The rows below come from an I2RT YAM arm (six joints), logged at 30 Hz.
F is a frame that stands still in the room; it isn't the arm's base.
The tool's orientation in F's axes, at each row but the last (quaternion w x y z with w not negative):
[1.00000 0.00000 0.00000 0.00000]
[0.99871 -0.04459 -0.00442 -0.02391]
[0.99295 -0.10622 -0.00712 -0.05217]
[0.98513 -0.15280 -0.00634 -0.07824]
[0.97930 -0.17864 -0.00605 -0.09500]
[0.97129 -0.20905 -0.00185 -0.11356]
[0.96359 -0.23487 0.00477 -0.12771]
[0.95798 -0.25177 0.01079 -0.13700]
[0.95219 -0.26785 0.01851 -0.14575]
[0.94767 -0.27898 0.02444 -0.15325]
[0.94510 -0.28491 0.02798 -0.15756]
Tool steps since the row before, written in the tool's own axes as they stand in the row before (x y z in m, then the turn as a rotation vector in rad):
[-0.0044 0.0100 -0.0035 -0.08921 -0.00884 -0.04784]
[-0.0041 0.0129 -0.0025 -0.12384 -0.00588 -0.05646]
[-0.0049 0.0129 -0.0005 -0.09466 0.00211 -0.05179]
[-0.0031 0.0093 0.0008 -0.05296 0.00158 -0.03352]
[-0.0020 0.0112 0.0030 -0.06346 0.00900 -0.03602]
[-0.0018 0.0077 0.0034 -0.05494 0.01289 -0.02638]
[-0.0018 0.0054 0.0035 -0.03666 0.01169 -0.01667]
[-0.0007 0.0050 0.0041 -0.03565 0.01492 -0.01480]
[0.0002 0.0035 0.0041 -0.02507 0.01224 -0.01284]
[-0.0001 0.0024 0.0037 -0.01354 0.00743 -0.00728]
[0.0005 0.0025 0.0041 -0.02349 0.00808 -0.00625]
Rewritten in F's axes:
[-0.0044 0.0100 -0.0035 -0.08921 -0.00884 -0.04784]
[-0.0035 0.0128 -0.0037 -0.12360 -0.00502 -0.05707]
[-0.0035 0.0129 -0.0033 -0.09376 0.00075 -0.05345]
[-0.0016 0.0095 -0.0021 -0.05244 -0.00058 -0.03435]
[0.0002 0.0117 -0.0012 -0.06141 0.00729 -0.03976]
[0.0001 0.0086 -0.0001 -0.05183 0.01278 -0.03211]
[-0.0002 0.0067 0.0006 -0.03376 0.01160 -0.02200]
[0.0010 0.0063 0.0011 -0.03180 0.01492 -0.02188]
[0.0016 0.0049 0.0017 -0.02217 0.01069 -0.01837]
[0.0011 0.0039 0.0018 -0.01179 0.00625 -0.01065]
[0.0018 0.0040 0.0021 -0.02090 0.01043 -0.01051]

